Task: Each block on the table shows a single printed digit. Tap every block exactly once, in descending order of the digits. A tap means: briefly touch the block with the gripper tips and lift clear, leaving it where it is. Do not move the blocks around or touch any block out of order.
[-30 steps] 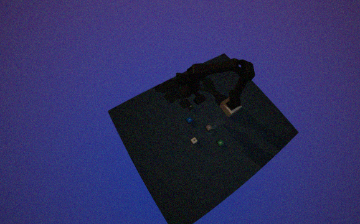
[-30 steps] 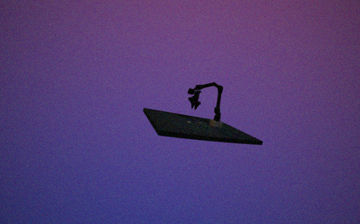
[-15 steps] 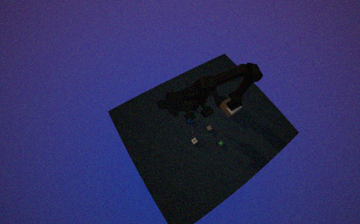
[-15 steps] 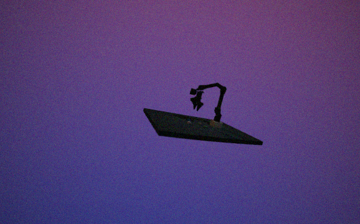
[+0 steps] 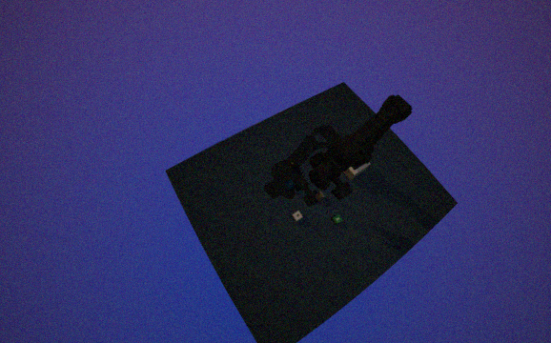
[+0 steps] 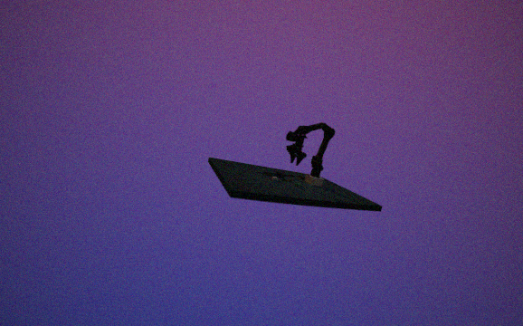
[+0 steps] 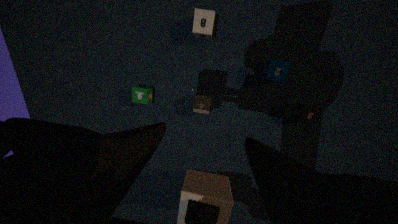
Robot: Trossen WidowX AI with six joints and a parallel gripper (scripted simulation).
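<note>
The green block is 13 cm to the left of my gripper tip and 12 cm below it. Also, from my gripper tip: blue block (12 cm below, 10 cm to the right, 8 cm ahead); white block (14 cm ahead, 12 cm below, 3 cm to the left); tan block (12 cm below, 1 cm to the left).
</note>
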